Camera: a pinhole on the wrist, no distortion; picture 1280 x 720 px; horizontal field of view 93.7 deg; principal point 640.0 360.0 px. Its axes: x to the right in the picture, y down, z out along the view. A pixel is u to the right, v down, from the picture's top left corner.
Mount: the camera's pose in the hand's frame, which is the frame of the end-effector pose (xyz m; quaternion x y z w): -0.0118 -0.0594 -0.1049 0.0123 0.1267 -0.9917 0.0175
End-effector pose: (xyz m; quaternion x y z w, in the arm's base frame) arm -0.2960 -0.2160 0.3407 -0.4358 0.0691 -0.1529 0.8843
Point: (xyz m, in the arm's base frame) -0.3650 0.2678 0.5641
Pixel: 852.1 28.3
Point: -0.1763 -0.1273 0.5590
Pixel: 447.9 280.1
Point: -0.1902 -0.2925 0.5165
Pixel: 215.1 534.2
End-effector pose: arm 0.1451 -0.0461 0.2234 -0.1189 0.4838 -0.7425 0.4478
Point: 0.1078 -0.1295 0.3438
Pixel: 425.0 365.5
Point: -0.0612 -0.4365 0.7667
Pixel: 337.4 693.4
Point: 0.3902 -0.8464 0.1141
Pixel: outside the picture
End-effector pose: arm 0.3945 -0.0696 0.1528 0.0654 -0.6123 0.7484 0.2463
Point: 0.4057 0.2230 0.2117
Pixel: behind the camera
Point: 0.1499 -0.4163 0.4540
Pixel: 355.7 272.7
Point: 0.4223 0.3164 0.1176
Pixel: behind the camera
